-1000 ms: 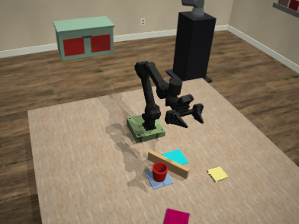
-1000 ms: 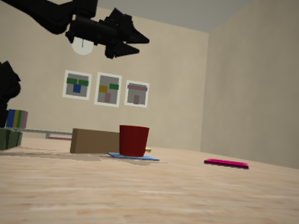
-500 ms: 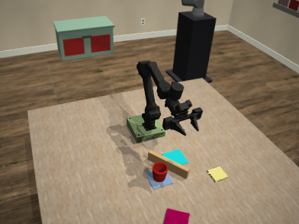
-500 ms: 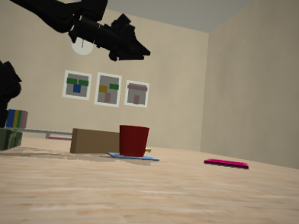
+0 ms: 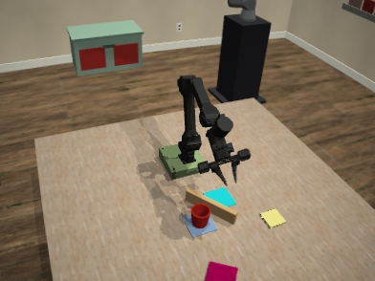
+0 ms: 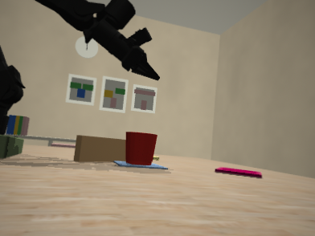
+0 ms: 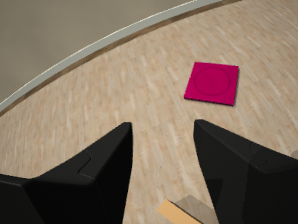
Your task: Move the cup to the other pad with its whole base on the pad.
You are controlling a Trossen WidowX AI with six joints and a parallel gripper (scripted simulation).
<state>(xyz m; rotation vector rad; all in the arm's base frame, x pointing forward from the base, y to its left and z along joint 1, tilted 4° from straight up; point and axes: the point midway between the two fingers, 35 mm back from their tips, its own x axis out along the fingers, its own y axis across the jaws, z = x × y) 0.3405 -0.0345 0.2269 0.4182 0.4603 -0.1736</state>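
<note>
Now: the red cup 3 cm behind my hand, 8 cm to the right of it and 23 cm below it. Also, from my hand: wooden bar (7 cm behind, 1 cm to the right, 23 cm below).
</note>
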